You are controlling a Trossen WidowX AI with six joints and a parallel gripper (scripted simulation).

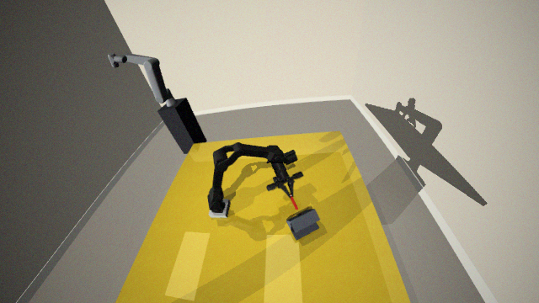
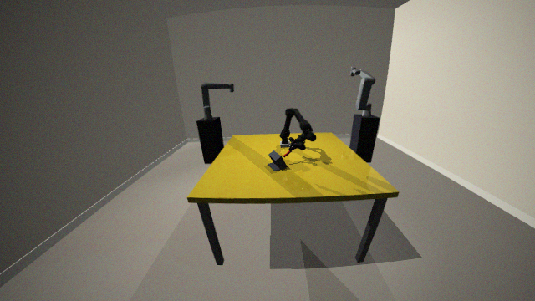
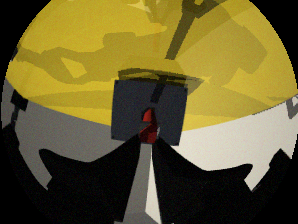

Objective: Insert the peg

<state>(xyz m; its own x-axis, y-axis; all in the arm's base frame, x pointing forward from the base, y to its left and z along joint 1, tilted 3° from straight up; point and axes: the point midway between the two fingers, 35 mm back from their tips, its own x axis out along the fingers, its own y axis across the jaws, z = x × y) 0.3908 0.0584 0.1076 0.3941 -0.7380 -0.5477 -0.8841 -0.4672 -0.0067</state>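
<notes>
The grey sloped panel is 50 mm ahead of my gripper tip, 90 mm to the right of it and 60 mm below it. Also, from my gripper tip: red peg: 10 mm below.
</notes>
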